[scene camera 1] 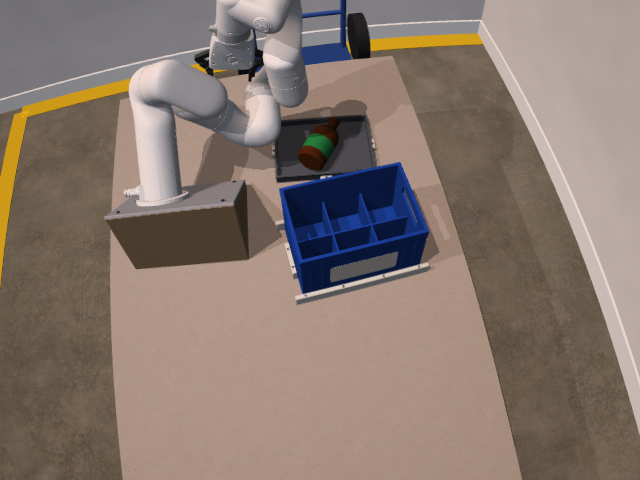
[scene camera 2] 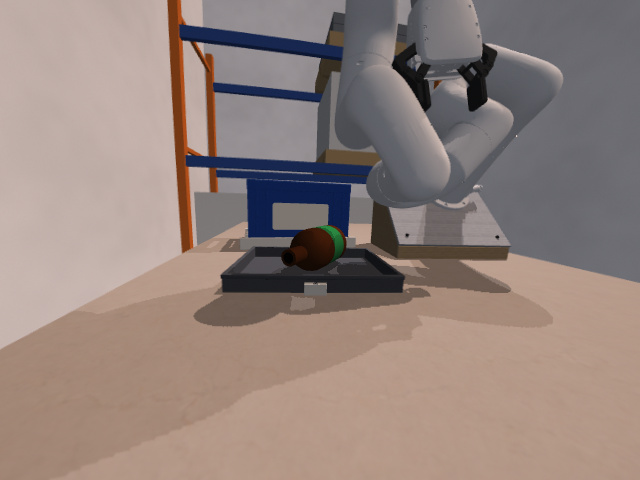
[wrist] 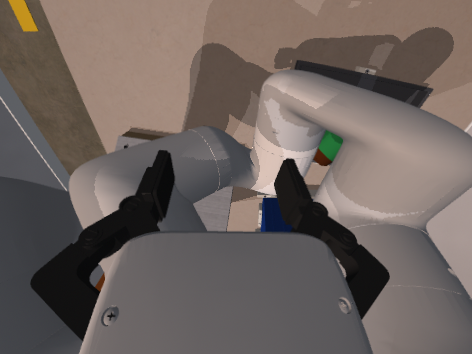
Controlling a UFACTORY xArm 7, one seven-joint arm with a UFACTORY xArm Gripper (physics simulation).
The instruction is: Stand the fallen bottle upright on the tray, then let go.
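Places are measured from the arm's base along level axes (x left, y back, z up), in metres.
Pixels of known places: gripper, fingertip midpoint: (scene camera 1: 230, 77) (scene camera 2: 451, 109) (wrist: 227, 168); arm's base at its link origin: (scene camera 1: 162, 200).
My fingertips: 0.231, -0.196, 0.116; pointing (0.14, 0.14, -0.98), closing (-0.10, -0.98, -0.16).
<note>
Ahead of a thing's pixels: the offset from my fingertips to its top centre, as dx, dy, dz. "spot": to the spot under its first point.
A brown bottle {-0.053, -0.205, -0.196} (scene camera 1: 325, 135) (scene camera 2: 313, 249) with a green band lies on its side in the dark tray (scene camera 1: 277, 164) (scene camera 2: 258, 284). Its neck points toward the tray's far side in the first scene view and toward the camera in the second. In the wrist view, part of the bottle (wrist: 330, 145) shows between parts of the arm, which also cover much of the tray {spot: +0.019, -0.299, -0.270} (wrist: 400, 90). My gripper (scene camera 1: 230, 75) (scene camera 2: 448, 103) (wrist: 227, 168) is open and empty, high above the table and apart from the bottle, to the tray's left in the first scene view.
A blue divided crate {-0.355, -0.211, -0.100} (scene camera 1: 361, 255) (scene camera 2: 258, 211) stands beside the tray, with white rails {-0.454, -0.218, -0.245} (scene camera 1: 361, 283) along its base. The arm's pedestal (scene camera 1: 186, 237) (scene camera 2: 449, 252) stands on the table. A blue hand truck (scene camera 1: 326, 53) is behind the table. The folded arm (scene camera 2: 398, 129) hangs between gripper and tray.
</note>
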